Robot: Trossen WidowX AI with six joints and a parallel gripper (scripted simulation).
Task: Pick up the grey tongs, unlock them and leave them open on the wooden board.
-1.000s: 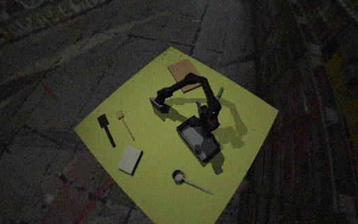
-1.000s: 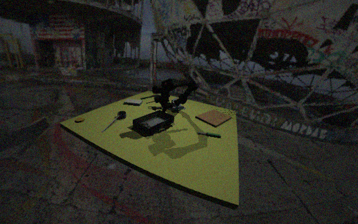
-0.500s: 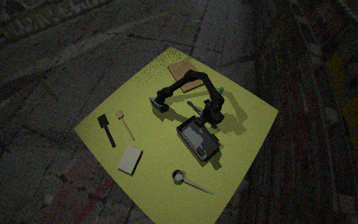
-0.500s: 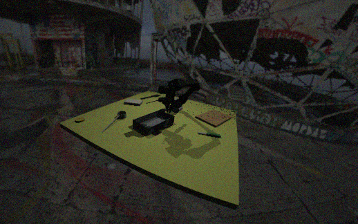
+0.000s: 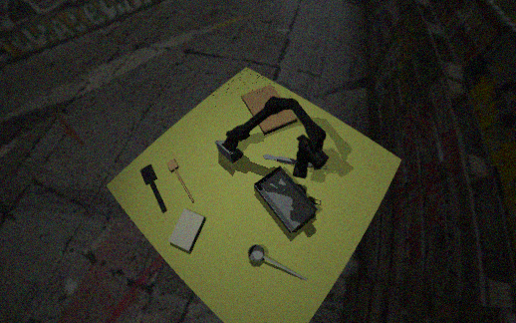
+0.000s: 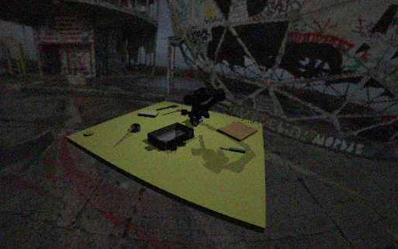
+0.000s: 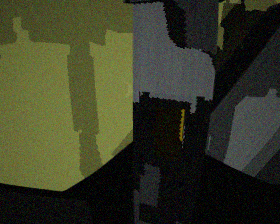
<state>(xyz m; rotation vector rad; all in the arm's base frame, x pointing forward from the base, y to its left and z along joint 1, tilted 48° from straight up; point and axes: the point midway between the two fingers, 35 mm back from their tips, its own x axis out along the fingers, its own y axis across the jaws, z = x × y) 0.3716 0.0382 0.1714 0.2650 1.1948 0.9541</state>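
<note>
Now: the yellow lock piece 20 mm ahead of my gripper tip, 10 mm to the left of it and 40 mm above it. Round my gripper tip: green-handled tool (70 mm behind, 280 mm to the left, 120 mm below); wooden board (450 mm behind, 260 mm to the left, 120 mm below); roasting tin (40 mm ahead, 150 mm to the right, 100 mm below).
</note>
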